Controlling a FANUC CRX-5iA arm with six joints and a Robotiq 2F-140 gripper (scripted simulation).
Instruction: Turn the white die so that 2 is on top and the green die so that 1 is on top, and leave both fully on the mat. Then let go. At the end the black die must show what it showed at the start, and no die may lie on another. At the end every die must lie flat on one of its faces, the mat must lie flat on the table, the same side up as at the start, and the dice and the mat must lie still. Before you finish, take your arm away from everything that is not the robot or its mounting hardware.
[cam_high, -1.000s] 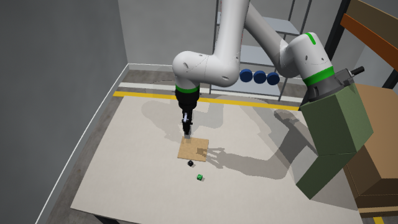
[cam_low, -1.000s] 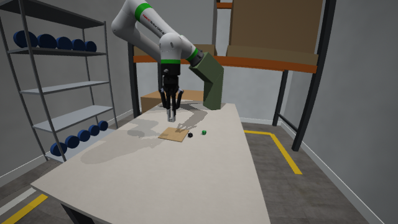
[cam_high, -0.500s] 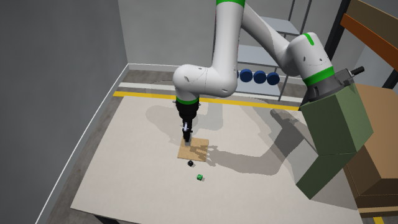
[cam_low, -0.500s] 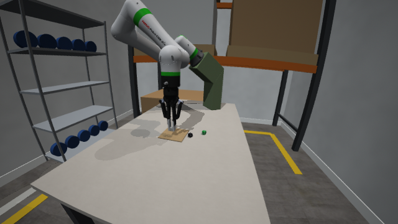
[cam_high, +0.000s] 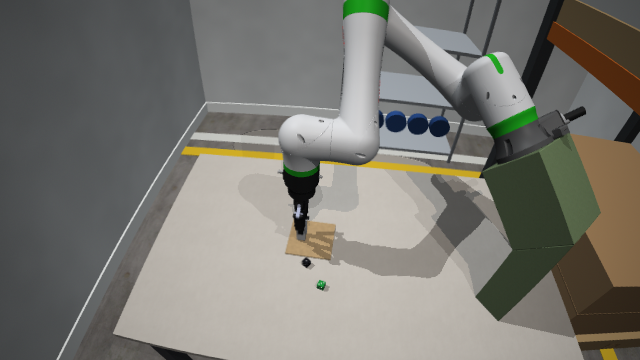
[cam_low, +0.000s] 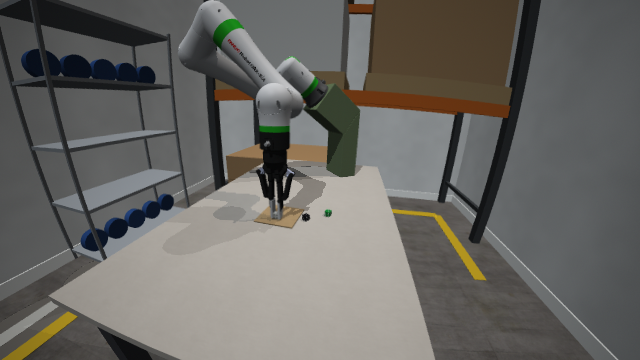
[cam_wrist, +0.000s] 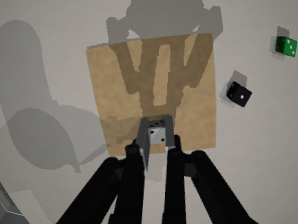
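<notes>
The white die lies 20 mm below my hand. The rest, counted from my hand: mat 40 mm below, 30 mm behind, 10 mm to the left; then black die 100 mm to the left, 30 mm below, 10 mm behind; then green die 180 mm to the left, 50 mm behind, 30 mm below.
</notes>
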